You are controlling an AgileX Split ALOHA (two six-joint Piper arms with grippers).
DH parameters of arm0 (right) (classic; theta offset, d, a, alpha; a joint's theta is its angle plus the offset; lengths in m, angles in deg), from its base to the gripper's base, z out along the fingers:
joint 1: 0 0.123 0 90
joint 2: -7.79 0 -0.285 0
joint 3: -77.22 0 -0.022 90
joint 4: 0 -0.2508 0 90
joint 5: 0 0 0.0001 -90
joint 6: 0 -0.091 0 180
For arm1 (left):
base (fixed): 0 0 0 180
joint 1: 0 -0.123 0 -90
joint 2: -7.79 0 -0.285 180
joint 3: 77.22 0 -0.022 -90
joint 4: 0 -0.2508 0 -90
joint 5: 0 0 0.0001 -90
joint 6: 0 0.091 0 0
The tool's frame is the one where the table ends.
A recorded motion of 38 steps. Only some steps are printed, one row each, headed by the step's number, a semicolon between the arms.
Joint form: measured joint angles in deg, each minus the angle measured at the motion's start. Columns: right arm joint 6, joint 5, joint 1, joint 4, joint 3, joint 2; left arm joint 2, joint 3, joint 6, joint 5, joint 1, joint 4.
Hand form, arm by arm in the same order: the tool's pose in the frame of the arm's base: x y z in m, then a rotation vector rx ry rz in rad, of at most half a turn. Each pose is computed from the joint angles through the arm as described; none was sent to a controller.
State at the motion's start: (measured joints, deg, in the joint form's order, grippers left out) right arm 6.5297 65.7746 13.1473 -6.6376 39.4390 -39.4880; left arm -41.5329 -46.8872 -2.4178 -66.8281 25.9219 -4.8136
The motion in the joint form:
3: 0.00 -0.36 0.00 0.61 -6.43 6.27; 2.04 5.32 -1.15 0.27 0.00 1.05
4: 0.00 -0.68 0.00 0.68 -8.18 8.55; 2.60 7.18 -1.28 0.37 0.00 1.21
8: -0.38 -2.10 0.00 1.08 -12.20 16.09; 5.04 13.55 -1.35 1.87 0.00 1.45
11: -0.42 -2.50 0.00 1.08 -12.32 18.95; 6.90 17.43 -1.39 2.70 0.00 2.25
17: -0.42 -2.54 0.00 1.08 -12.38 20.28; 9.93 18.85 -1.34 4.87 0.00 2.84
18: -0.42 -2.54 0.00 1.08 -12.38 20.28; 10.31 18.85 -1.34 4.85 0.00 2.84
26: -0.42 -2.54 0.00 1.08 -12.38 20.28; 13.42 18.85 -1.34 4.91 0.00 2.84
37: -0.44 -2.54 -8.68 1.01 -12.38 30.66; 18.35 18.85 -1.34 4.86 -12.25 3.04
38: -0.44 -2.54 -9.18 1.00 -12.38 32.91; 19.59 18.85 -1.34 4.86 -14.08 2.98
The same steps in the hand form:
3: 0.0735 0.0261 0.2739 -0.4252 2.5960 0.1806; 0.0914 -0.0383 0.3068 0.5180 2.5565 -0.0960
4: 0.0672 0.0245 0.2682 -0.4233 2.5813 0.1795; 0.0890 -0.0374 0.2983 0.5198 2.5777 -0.0941
8: 0.0497 0.0197 0.2568 -0.4047 2.4974 0.1760; 0.0803 -0.0337 0.2709 0.5293 2.6191 -0.0872
11: 0.0436 0.0183 0.2590 -0.3974 2.4430 0.1786; 0.0734 -0.0316 0.2545 0.5306 2.6426 -0.0994
17: 0.0406 0.0176 0.2598 -0.3950 2.4202 0.1795; 0.0683 -0.0301 0.2529 0.5166 2.5815 -0.1332
18: 0.0406 0.0176 0.2598 -0.3950 2.4202 0.1795; 0.0675 -0.0297 0.2533 0.5153 2.5755 -0.1351
26: 0.0406 0.0176 0.2598 -0.3950 2.4202 0.1795; 0.0611 -0.0266 0.2572 0.5035 2.5223 -0.1514
37: 0.0175 0.0094 0.2654 -0.2047 2.2570 0.1079; 0.0538 -0.0105 0.2624 0.2209 2.4722 -0.0894
38: 0.0120 0.0088 0.2660 -0.1938 2.2184 0.1019; 0.0512 -0.0081 0.2635 0.1795 2.4532 -0.0777

